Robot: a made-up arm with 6 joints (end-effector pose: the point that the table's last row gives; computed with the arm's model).
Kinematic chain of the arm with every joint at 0, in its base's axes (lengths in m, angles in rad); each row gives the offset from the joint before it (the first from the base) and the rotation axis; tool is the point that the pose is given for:
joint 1: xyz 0 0 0.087 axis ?
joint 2: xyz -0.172 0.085 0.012 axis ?
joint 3: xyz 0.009 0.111 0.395 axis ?
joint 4: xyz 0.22 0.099 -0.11 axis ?
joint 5: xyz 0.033 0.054 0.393 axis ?
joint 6: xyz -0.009 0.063 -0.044 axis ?
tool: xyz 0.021 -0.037 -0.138
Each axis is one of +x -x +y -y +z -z.
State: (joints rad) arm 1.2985 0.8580 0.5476 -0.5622 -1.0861 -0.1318
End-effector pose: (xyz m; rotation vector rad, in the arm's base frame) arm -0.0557 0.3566 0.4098 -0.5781 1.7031 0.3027
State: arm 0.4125 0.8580 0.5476 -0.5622 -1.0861 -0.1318
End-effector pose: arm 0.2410 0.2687 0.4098 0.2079 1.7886 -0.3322
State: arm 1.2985 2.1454 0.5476 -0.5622 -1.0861 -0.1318
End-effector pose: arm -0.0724 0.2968 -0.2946 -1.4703 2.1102 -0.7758
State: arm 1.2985 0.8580 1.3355 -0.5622 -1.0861 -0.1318
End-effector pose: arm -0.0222 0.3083 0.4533 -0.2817 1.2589 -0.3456
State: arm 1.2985 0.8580 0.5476 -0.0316 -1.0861 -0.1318
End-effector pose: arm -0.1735 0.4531 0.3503 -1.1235 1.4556 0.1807
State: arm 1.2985 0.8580 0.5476 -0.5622 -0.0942 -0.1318
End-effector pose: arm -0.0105 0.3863 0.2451 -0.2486 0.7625 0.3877
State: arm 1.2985 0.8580 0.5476 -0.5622 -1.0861 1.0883
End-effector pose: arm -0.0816 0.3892 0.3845 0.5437 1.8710 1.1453
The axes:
joint 1: +z
joint 2: +y
joint 3: -z
joint 4: -x
joint 5: -y
joint 6: +z

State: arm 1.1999 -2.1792 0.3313 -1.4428 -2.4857 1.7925
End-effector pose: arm -0.0001 -0.6188 -0.1881 0.8289 -0.2668 -1.9060
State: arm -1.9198 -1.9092 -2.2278 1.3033 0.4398 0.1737
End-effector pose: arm 0.3323 0.1601 -0.4413 -2.4646 0.9818 1.5572
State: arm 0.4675 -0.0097 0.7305 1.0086 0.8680 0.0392
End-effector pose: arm 0.2495 0.3663 0.4733 -1.0412 -0.6444 0.2359
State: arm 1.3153 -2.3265 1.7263 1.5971 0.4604 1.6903
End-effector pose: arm 0.0834 -0.5049 0.2136 0.1780 -0.8191 1.2497
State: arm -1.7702 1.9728 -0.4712 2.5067 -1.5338 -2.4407
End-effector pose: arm 0.4991 0.1921 0.1949 -2.7214 0.0817 -0.8009
